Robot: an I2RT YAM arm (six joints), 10 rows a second.
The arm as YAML. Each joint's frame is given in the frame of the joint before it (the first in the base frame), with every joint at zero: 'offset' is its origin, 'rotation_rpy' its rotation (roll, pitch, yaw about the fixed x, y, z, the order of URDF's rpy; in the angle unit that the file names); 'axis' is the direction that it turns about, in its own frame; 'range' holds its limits. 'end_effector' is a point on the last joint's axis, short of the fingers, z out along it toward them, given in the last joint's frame.
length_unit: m
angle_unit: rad
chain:
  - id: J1
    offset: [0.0, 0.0, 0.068]
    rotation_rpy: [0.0, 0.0, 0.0]
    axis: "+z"
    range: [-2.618, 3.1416]
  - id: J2
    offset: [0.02, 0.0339, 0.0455]
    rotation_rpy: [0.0, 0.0, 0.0]
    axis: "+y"
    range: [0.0, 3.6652]
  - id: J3
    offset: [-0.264, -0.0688, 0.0]
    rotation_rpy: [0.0, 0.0, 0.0]
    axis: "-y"
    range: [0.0, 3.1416]
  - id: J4
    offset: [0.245, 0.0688, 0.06]
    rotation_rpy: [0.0, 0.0, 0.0]
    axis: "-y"
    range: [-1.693, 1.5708]
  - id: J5
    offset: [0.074, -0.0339, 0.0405]
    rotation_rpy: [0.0, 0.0, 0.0]
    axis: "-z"
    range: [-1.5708, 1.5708]
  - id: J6
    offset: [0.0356, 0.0, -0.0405]
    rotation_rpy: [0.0, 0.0, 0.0]
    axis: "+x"
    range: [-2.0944, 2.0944]
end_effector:
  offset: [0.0, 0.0, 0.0]
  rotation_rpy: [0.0, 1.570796, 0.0]
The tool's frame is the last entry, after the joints.
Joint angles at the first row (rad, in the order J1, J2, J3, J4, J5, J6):
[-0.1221 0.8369 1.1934 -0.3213 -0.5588 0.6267]
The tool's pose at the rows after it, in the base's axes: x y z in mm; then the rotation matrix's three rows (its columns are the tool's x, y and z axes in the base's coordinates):
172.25 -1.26 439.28; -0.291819 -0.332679 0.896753; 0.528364 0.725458 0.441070; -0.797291 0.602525 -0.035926
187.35 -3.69 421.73; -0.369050 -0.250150 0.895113; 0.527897 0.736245 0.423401; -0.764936 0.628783 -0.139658
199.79 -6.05 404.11; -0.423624 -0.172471 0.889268; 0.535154 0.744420 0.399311; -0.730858 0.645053 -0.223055
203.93 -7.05 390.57; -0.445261 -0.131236 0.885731; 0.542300 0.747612 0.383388; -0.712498 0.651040 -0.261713
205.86 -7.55 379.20; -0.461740 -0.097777 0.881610; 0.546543 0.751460 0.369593; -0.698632 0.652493 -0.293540
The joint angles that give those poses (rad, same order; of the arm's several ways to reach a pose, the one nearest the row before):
[-0.1203 0.8719 1.1645 -0.3355 -0.5770 0.6237]
[-0.1201 0.9173 1.1539 -0.4017 -0.5558 0.6003]
[-0.1200 0.9540 1.1314 -0.4384 -0.5269 0.5896]
[-0.1195 0.9589 1.0940 -0.4393 -0.5078 0.5889]
[-0.1181 0.9588 1.0610 -0.4415 -0.4903 0.5866]

